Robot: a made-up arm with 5 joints. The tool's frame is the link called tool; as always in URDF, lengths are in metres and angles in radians.
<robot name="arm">
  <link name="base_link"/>
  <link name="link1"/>
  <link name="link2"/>
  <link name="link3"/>
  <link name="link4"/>
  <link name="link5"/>
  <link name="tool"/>
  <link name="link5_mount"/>
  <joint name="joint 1" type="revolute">
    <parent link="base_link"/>
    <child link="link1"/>
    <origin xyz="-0.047 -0.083 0.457" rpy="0 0 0"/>
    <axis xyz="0 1 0"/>
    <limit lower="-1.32" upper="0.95"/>
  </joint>
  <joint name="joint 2" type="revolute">
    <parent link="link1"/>
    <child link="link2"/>
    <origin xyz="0.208 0.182 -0.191" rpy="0 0 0"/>
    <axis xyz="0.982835 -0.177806 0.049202"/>
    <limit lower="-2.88" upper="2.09"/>
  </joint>
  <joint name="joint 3" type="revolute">
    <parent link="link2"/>
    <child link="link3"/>
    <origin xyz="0.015 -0.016 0.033" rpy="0 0 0"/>
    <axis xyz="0 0 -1"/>
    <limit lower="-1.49" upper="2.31"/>
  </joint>
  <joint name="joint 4" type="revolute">
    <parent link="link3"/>
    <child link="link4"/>
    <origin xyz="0.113 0.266 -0.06" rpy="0 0 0"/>
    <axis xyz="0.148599 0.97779 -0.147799"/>
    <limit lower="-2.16" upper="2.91"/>
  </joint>
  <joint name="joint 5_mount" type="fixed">
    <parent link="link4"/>
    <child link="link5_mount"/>
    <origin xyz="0.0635 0.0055 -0.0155" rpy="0 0 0"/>
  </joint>
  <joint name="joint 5" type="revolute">
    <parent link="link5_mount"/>
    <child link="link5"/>
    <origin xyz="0.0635 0.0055 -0.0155" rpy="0 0 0"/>
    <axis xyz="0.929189 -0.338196 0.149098"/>
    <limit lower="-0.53" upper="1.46"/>
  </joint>
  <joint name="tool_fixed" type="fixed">
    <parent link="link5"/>
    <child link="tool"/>
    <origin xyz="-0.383 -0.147 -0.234" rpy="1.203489 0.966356 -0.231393"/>
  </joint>
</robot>
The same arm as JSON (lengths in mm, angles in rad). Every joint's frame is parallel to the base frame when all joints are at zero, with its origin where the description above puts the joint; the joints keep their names.
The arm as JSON. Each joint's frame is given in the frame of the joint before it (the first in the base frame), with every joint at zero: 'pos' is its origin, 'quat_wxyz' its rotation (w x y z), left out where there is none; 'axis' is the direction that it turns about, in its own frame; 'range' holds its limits. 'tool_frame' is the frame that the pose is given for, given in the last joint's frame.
{"length_unit": "mm", "angle_unit": "rad", "joints": [{"joint": "joint 1", "pos": [-47.0, -83.0, 457.0], "axis": [0.0, 1.0, 0.0], "range": [-1.32, 0.95]}, {"joint": "joint 2", "pos": [208.0, 182.0, -191.0], "axis": [0.982835, -0.177806, 0.049202], "range": [-2.88, 2.09]}, {"joint": "joint 3", "pos": [15.0, -16.0, 33.0], "axis": [0.0, 0.0, -1.0], "range": [-1.49, 2.31]}, {"joint": "joint 4", "pos": [113.0, 266.0, -60.0], "axis": [0.148599, 0.97779, -0.147799], "range": [-2.16, 2.91]}, {"joint": "joint 5", "pos": [127.0, 11.0, -31.0], "axis": [0.929189, -0.338196, 0.149098], "range": [-0.53, 1.46]}], "tool_frame": {"pos": [-383.0, -147.0, -234.0], "quat_wxyz": [0.69474, 0.542139, 0.322562, -0.345509]}}
